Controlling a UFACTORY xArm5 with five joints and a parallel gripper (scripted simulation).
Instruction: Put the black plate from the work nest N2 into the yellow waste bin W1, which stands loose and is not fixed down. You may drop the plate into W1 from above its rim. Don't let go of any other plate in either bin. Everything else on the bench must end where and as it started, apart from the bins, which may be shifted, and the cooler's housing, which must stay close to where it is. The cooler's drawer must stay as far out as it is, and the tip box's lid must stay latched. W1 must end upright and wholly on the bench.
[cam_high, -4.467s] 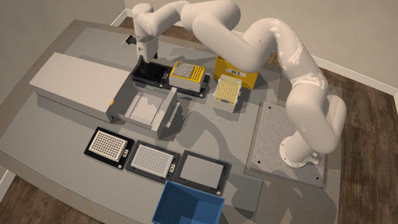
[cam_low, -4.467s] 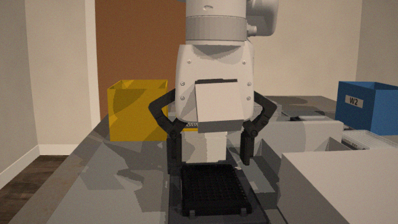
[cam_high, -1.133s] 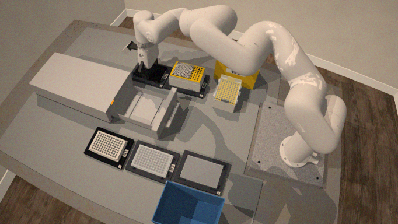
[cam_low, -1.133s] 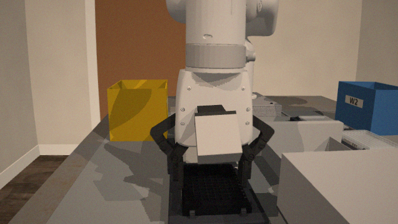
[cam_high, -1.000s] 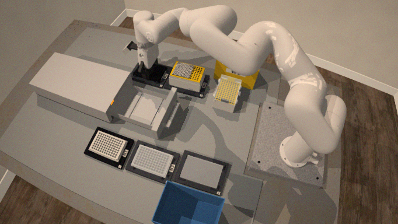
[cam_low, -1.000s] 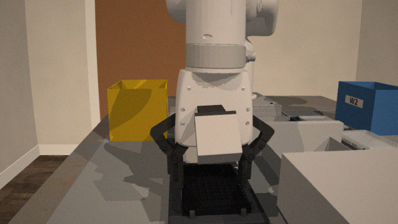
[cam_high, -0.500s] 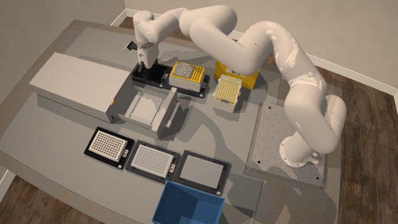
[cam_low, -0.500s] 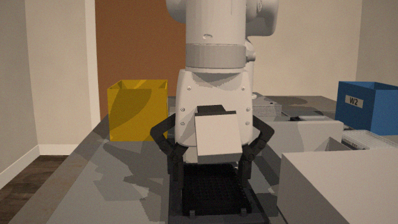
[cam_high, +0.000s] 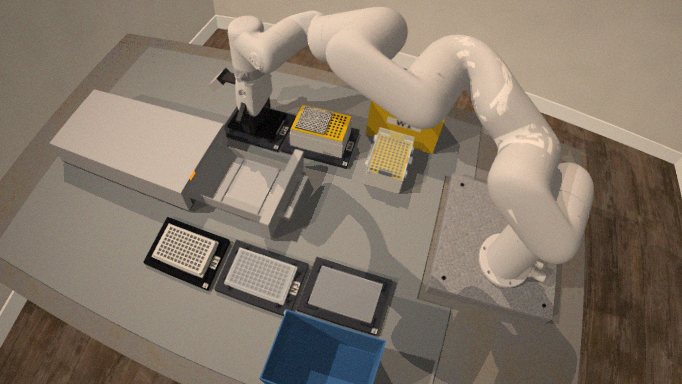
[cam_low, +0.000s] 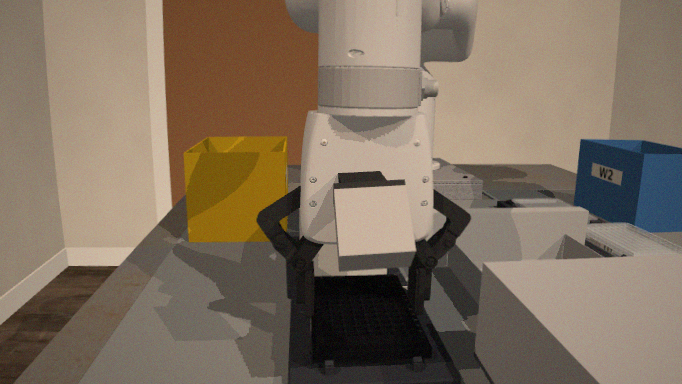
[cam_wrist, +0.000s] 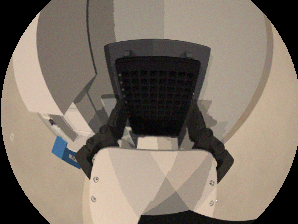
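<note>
Right now my hand is 30 mm above the work nest N2. From my hand the other things lie so: black plate 10 mm below; yellow-topped tip box 170 mm behind, 40 mm to the right, 20 mm above; drawer 60 mm behind, 180 mm to the left, 10 mm below.
</note>
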